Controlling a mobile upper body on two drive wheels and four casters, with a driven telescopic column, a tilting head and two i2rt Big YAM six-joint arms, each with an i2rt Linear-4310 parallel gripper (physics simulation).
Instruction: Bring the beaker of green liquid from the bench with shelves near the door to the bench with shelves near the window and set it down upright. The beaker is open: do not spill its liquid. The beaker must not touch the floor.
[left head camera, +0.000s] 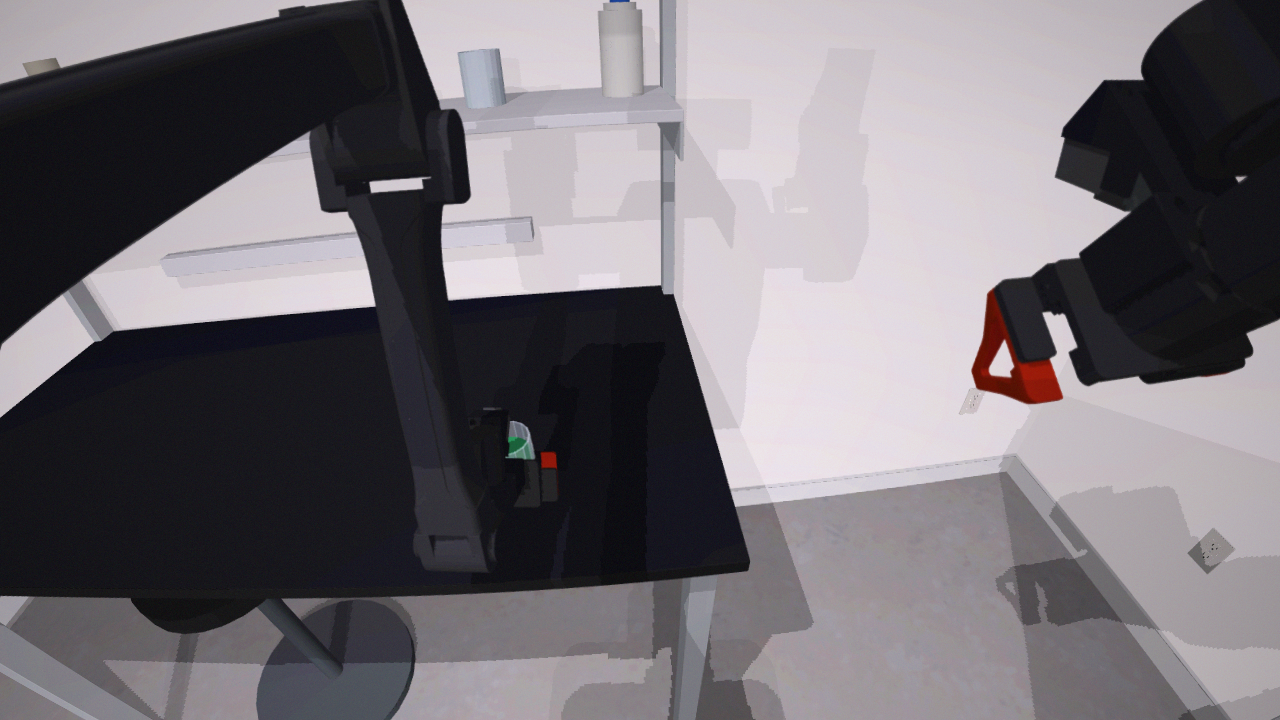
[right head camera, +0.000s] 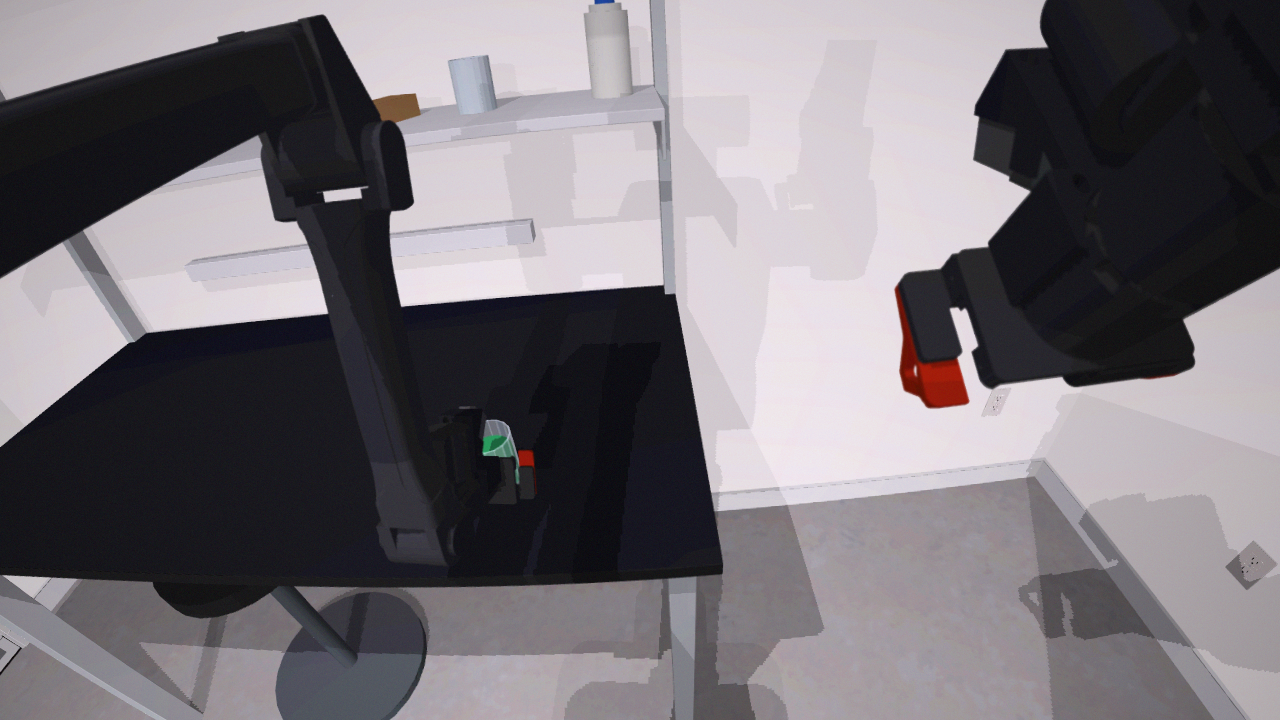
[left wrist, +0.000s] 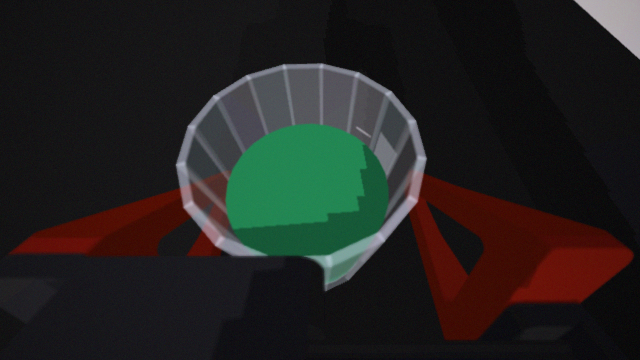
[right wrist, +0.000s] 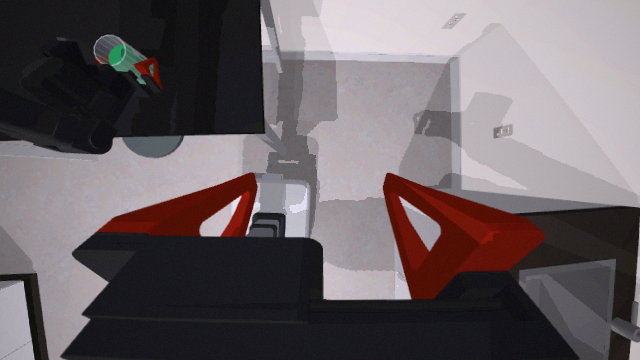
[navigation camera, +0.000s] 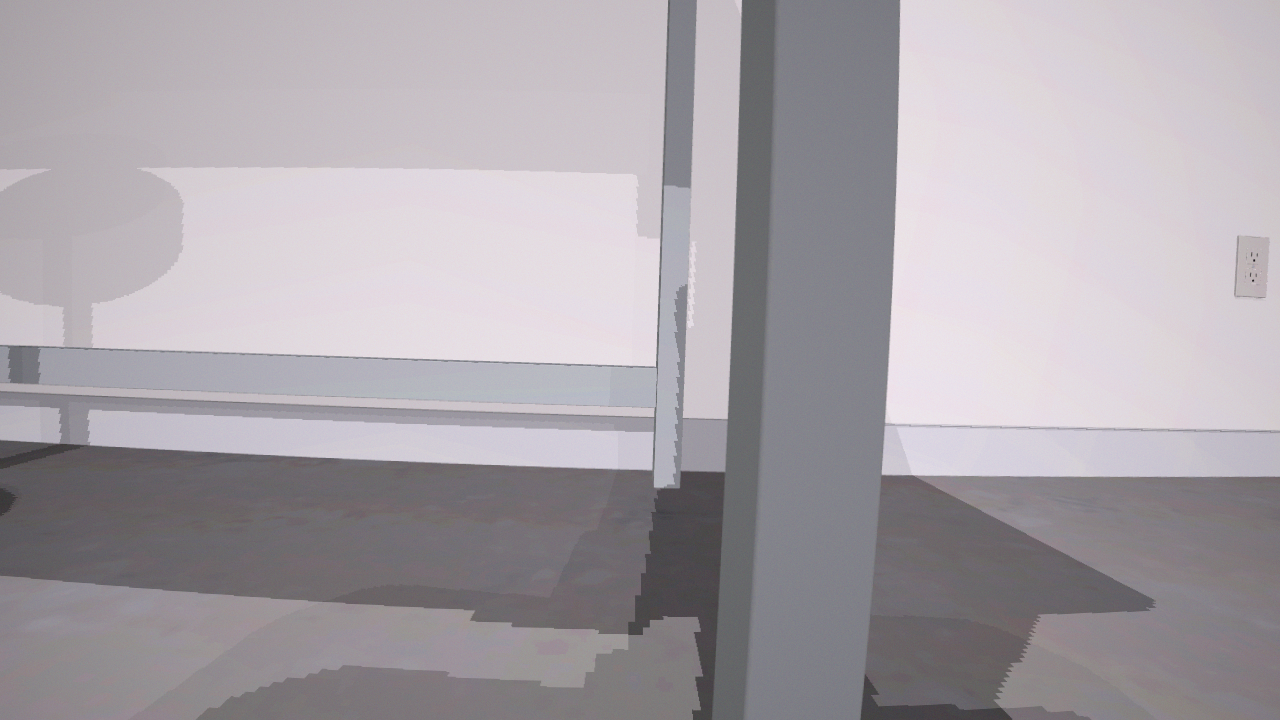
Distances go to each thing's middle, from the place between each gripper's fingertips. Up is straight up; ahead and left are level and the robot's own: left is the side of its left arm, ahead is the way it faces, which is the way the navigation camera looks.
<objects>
I see the clear beaker of green liquid (right head camera: 498, 441) 20 mm behind my left hand and 10 mm above it.
I see my right gripper 47 cm to the right of the clear beaker of green liquid, 35 cm above it and 26 cm short of it.
</objects>
